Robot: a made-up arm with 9 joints. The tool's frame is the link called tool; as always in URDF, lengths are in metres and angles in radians.
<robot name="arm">
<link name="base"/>
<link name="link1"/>
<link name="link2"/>
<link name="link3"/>
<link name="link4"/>
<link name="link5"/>
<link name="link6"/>
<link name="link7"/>
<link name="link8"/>
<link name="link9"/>
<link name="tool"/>
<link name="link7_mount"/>
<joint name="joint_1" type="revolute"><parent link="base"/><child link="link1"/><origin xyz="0 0 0.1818" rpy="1.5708 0 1.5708"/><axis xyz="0 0 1"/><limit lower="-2.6" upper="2.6"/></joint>
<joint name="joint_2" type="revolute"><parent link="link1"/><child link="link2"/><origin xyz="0.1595 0.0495 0.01" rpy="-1.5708 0 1.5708"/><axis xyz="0 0 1"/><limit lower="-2.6" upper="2.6"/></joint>
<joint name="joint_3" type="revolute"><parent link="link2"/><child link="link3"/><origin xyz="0.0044 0.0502 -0.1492" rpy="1.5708 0 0"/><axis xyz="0 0 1"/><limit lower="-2.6" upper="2.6"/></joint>
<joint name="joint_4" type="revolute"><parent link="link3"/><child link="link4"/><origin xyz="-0.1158 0.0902 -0.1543" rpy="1.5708 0 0"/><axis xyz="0 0 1"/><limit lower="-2.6" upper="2.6"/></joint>
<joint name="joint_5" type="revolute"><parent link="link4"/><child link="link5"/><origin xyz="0.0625 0.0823 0.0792" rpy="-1.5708 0 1.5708"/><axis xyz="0 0 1"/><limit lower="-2.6" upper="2.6"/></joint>
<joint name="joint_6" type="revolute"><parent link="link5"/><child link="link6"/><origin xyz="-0.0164 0.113 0.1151" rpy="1.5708 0 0"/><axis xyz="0 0 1"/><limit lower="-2.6" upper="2.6"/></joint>
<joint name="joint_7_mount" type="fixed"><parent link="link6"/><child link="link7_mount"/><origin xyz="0.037 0.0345 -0.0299" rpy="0 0 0"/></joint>
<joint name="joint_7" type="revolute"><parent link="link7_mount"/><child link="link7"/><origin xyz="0.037 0.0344 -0.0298" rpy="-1.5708 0 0"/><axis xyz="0 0 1"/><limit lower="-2.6" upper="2.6"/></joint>
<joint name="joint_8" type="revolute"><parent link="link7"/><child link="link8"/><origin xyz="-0.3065 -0.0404 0.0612" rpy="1.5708 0 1.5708"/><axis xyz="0 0 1"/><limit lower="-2.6" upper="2.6"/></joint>
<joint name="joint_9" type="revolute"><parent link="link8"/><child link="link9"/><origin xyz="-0.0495 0.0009 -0.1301" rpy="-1.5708 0 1.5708"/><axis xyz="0 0 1"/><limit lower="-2.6" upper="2.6"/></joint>
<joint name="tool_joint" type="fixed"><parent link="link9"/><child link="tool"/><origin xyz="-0.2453 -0.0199 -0.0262" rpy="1.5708 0 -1.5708"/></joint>
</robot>
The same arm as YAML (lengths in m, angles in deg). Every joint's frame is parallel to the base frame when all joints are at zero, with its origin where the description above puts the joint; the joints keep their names.
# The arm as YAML. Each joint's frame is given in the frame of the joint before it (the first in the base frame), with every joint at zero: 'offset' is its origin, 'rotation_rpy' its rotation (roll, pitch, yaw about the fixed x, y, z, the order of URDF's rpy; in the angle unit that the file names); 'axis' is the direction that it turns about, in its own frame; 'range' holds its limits. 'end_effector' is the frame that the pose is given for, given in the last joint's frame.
length_unit: m
angle_unit: deg
chain:
  - id: joint_1
    offset: [0.0, 0.0, 0.1818]
    rotation_rpy: [0.0, 0.0, 0.0]
    axis: "+x"
    range: [-148.97, 148.97]
  - id: joint_2
    offset: [0.01, 0.1595, 0.0495]
    rotation_rpy: [0.0, 0.0, 0.0]
    axis: "-y"
    range: [-148.97, 148.97]
  - id: joint_3
    offset: [-0.0502, 0.1492, 0.0044]
    rotation_rpy: [0.0, 0.0, 0.0]
    axis: "+x"
    range: [-148.97, 148.97]
  - id: joint_4
    offset: [-0.1543, -0.0902, -0.1158]
    rotation_rpy: [0.0, 0.0, 0.0]
    axis: "+y"
    range: [-148.97, 148.97]
  - id: joint_5
    offset: [0.0823, 0.0792, 0.0625]
    rotation_rpy: [0.0, 0.0, 0.0]
    axis: "-z"
    range: [-148.97, 148.97]
  - id: joint_6
    offset: [-0.0164, -0.113, -0.1151]
    rotation_rpy: [0.0, 0.0, 0.0]
    axis: "+y"
    range: [-148.97, 148.97]
  - id: joint_7
    offset: [0.074, -0.0597, -0.0689]
    rotation_rpy: [0.0, 0.0, 0.0]
    axis: "-z"
    range: [-148.97, 148.97]
  - id: joint_8
    offset: [-0.3065, 0.0404, -0.0612]
    rotation_rpy: [0.0, 0.0, 0.0]
    axis: "+x"
    range: [-148.97, 148.97]
  - id: joint_9
    offset: [-0.1301, 0.0495, -0.0009]
    rotation_rpy: [0.0, 0.0, 0.0]
    axis: "+y"
    range: [-148.97, 148.97]
end_effector:
  offset: [0.0199, -0.0262, 0.2453]
  rotation_rpy: [0.0, 0.0, 0.0]

